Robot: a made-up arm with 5 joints.
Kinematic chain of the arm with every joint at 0, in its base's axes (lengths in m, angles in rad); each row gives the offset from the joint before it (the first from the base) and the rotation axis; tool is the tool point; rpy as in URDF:
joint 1: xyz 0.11 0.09 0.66 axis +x
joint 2: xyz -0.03 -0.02 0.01 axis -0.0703 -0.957 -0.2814
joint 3: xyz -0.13 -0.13 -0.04 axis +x
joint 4: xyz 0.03 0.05 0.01 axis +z
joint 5: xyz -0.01 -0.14 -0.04 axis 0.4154 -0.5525 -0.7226
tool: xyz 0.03 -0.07 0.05 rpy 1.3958 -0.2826 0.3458
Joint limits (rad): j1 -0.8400..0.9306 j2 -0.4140..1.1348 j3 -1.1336..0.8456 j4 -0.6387..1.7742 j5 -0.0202..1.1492
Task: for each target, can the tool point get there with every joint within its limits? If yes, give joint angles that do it. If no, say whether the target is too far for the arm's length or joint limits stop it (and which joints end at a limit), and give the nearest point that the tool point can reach.
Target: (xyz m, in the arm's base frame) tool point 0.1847 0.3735 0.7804
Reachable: no: joint limits stop it (at a limit: joint 1, joint 2, joint 4, joint 5) | nearest point 0.1171 0.1197 0.7706 | short by 0.263 m
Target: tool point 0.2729 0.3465 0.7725
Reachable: no: joint limits stop it (at a limit: joint 1, joint 2, joint 4, joint 5) | nearest point 0.1468 0.1083 0.7614 | short by 0.270 m
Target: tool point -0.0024 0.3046 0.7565
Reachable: no: joint limits stop it (at a limit: joint 1, joint 2, joint 4, joint 5) | nearest point 0.0691 0.1209 0.7970 | short by 0.201 m
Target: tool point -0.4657 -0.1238 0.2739
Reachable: no: too far | nearest point -0.1936 -0.0334 0.4440 | short by 0.333 m
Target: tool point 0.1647 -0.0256 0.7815
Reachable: yes | joints -0.5071 0.6044 -0.1453 1.3413 0.1992
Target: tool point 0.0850 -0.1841 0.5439
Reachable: yes | joints 0.3487 0.1065 -0.1378 0.7115 0.8226
